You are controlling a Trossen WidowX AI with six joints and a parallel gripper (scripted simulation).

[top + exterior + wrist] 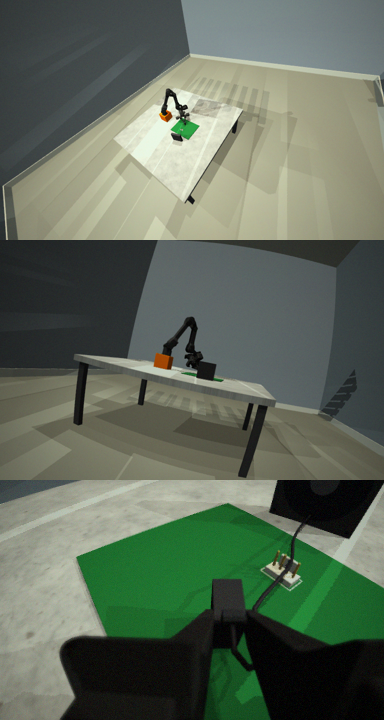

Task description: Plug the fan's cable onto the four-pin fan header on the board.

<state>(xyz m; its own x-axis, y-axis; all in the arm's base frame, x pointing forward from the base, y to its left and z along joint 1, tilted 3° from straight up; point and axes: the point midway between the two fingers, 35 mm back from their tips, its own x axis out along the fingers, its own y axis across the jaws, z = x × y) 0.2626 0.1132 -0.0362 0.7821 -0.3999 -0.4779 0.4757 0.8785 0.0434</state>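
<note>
My gripper tip is now 10 mm short of the black plug and 10 mm above it. Also, from my gripper tip: black fan 110 mm ahead, 210 mm to the right, 20 mm above; then board 40 mm ahead, 50 mm to the right, 50 mm below; then white four-pin fan header 40 mm ahead, 90 mm to the right, 40 mm below.
</note>
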